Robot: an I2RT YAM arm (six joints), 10 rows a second.
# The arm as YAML. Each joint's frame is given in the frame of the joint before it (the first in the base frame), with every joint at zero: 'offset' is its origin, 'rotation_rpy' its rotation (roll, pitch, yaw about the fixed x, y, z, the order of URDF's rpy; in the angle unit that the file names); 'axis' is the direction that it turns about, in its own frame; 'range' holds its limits. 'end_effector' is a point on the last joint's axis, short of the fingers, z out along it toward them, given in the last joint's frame.
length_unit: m
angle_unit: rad
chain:
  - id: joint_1
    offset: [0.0, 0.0, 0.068]
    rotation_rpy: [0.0, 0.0, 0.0]
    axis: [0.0, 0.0, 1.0]
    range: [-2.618, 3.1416]
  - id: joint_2
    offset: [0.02, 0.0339, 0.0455]
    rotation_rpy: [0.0, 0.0, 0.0]
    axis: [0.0, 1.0, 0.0]
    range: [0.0, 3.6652]
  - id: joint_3
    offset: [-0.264, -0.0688, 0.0]
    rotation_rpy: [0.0, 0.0, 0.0]
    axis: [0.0, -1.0, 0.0]
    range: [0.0, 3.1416]
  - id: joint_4
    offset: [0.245, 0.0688, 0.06]
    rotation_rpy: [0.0, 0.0, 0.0]
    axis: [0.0, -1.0, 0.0]
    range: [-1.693, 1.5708]
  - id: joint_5
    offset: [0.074, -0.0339, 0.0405]
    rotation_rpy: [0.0, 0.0, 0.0]
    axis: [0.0, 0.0, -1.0]
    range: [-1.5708, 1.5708]
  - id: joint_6
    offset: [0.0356, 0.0, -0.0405]
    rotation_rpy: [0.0, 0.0, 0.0]
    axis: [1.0, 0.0, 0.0]
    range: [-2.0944, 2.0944]
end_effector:
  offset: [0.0, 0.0, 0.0]
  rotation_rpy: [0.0, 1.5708, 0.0]
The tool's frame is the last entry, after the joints.
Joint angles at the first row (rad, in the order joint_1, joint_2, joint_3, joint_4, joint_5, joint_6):
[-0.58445, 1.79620, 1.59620, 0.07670, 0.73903, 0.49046]
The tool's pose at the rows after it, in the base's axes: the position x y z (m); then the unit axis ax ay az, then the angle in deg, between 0 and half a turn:
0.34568 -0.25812 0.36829 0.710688 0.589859 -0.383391 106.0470
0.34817 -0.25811 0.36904 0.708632 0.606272 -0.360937 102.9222
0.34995 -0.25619 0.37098 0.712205 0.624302 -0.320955 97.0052
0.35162 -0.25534 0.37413 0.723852 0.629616 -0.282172 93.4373
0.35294 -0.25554 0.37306 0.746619 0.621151 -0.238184 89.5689
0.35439 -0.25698 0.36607 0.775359 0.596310 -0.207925 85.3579
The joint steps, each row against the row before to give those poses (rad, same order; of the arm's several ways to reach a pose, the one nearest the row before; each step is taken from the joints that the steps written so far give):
[-0.00001, 0.00247, 0.00135, 0.00150, 0.02176, 0.00156]
[-0.00041, 0.00073, -0.01089, 0.05035, -0.05887, 0.00005]
[0.00028, -0.00751, -0.03212, 0.10099, -0.08741, 0.01547]
[0.00013, -0.00034, -0.00305, 0.03939, -0.05312, 0.04088]
[-0.00147, 0.00316, -0.01903, 0.06703, -0.03948, 0.05952]
[-0.00154, 0.01257, -0.03926, 0.11707, -0.00890, 0.04930]

